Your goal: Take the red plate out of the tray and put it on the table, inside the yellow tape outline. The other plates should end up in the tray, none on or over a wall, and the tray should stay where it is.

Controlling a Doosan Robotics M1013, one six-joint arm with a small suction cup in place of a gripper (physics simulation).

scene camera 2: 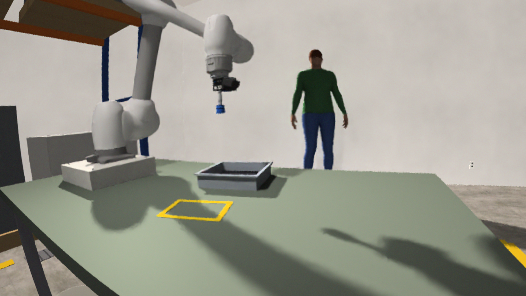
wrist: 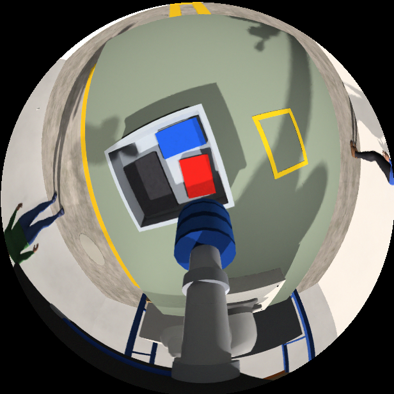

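Seen in the pictures: end effector, tool point: (scene camera 2: 220, 113); arm's base, origin of the base link: (scene camera 2: 111, 159).
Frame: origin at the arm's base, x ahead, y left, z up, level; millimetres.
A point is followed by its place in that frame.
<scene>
The grey tray (scene camera 2: 227, 183) {x 622, y 108, z -58 mm} (wrist: 221, 175) stands on the table. In the wrist view the red plate (wrist: 197, 170) lies inside it, towards the right wall. A blue plate (wrist: 181, 138) lies above it in that view, and a black plate (wrist: 154, 176) lies to its left. The plates are hidden behind the tray wall in the scene view. The yellow tape outline (scene camera 2: 189, 218) {x 696, y -141, z -77 mm} (wrist: 265, 147) lies on the table, apart from the tray. My suction cup (scene camera 2: 220, 109) (wrist: 205, 225) hangs well above the tray with nothing on it. In the wrist view it hides part of the tray's near edge.
The robot base (scene camera 2: 120, 172) {x 180, y -49, z -34 mm} stands on the table, left of the tray in the scene view. A person in a green top (scene camera 2: 317, 92) (wrist: 19, 235) stands beyond the table. A second person (wrist: 372, 157) shows at the wrist view's right edge. A shelf rack (scene camera 2: 105, 70) stands behind the arm.
</scene>
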